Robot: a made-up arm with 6 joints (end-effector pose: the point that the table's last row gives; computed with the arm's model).
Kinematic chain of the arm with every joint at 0, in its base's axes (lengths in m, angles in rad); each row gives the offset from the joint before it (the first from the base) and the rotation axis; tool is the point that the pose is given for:
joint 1: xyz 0 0 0.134 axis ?
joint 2: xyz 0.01 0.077 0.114 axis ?
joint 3: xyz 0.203 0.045 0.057 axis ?
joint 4: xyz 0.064 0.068 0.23 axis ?
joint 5: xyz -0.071 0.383 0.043 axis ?
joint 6: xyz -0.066 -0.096 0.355 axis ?
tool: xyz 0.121 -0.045 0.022
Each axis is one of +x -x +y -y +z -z.
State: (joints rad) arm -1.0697 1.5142 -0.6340 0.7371 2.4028 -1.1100
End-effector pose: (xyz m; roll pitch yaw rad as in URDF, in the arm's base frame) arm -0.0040 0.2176 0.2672 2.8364 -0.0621 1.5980
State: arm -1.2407 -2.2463 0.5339 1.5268 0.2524 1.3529
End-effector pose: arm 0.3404 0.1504 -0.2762 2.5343 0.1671 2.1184
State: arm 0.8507 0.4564 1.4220 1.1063 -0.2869 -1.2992
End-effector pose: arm -0.2364 0.0520 0.7926 -0.3028 -0.0337 2.8357
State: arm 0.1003 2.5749 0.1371 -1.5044 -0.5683 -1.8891
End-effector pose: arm -0.9334 0.0429 0.0412 -2.1897 -0.2935 2.7888
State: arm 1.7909 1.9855 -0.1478 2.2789 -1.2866 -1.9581
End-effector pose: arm -0.3546 -0.3275 0.0115 -2.8387 -0.8851 -1.8337
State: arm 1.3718 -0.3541 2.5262 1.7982 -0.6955 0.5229
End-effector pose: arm -0.0454 -0.2283 0.4586 0.1034 -0.4523 0.8023
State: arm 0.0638 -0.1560 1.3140 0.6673 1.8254 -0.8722
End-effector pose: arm -0.2602 -0.0550 0.4748 2.4971 -0.8591 -2.4284
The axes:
joint 1: -x
joint 2: -y
joint 3: +x
joint 4: +z
joint 5: -y
joint 6: -z

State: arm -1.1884 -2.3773 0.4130 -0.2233 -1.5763 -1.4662
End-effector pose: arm -0.1368 0.7677 0.2237 -2.2158 -0.8144 1.5057
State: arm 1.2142 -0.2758 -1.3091 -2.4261 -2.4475 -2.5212
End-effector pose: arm 0.4434 0.4815 0.2227 -0.4162 -0.0641 1.3968
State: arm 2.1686 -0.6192 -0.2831 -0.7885 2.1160 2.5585
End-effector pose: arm 0.1183 -0.4287 -0.2248 -2.2418 -1.1524 2.6317
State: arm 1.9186 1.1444 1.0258 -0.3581 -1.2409 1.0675
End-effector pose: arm -0.1064 0.8167 0.0405 -1.4013 -0.2511 -0.5410
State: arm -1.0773 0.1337 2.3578 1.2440 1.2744 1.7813
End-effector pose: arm 0.0042 0.2913 0.1706 -1.6065 -0.3646 0.2055
